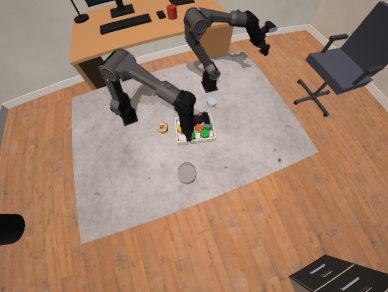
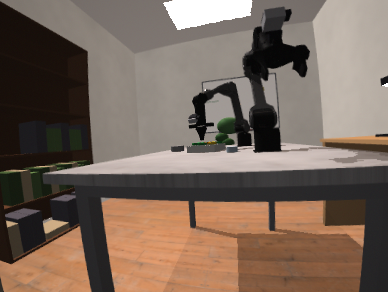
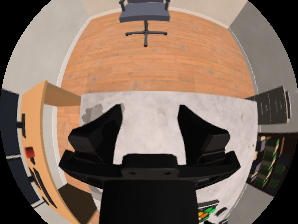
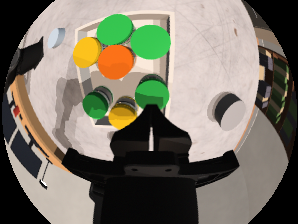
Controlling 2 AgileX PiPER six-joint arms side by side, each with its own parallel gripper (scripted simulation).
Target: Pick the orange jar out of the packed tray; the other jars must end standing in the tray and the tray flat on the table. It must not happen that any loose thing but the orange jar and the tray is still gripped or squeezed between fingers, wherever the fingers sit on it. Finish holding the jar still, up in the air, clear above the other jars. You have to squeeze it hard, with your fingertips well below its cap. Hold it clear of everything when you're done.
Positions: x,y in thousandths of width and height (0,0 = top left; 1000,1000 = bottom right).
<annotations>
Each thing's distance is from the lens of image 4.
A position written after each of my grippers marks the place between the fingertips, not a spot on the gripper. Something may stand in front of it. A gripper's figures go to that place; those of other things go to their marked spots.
my right gripper (image 4: 508,498): 13 cm
cream tray (image 4: 300,350): 19 cm
grey disc (image 4: 773,493): 22 cm
orange jar (image 4: 388,275): 12 cm
The marked spots on the orange jar and the grey disc are 21 cm apart.
</annotations>
